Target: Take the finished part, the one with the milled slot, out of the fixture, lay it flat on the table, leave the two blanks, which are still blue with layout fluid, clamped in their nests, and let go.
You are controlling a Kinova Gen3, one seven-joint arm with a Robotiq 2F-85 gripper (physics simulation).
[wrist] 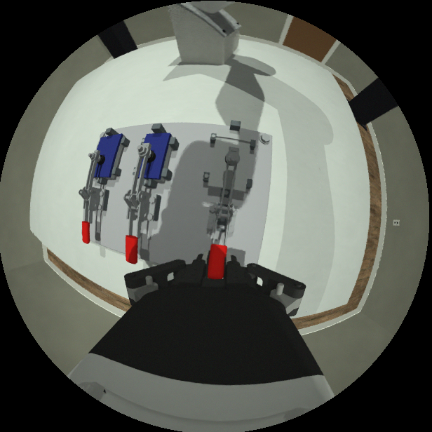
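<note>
The finished part is a grey plate in the right nest, in shadow and hard to tell from the fixture plate; a thin line crosses its far end. The right toggle clamp reaches over it; whether its tip presses on the part cannot be told. My gripper is shut on that clamp's red handle, at the near side of the fixture. Two blue blanks, a left one and a middle one, sit in their nests with clamp arms over them.
The fixture plate lies on the pale table. The left clamp's red handle and the middle clamp's red handle stand left of my gripper. A bolt marks the plate's far right corner. A grey pedestal stands at the far edge.
</note>
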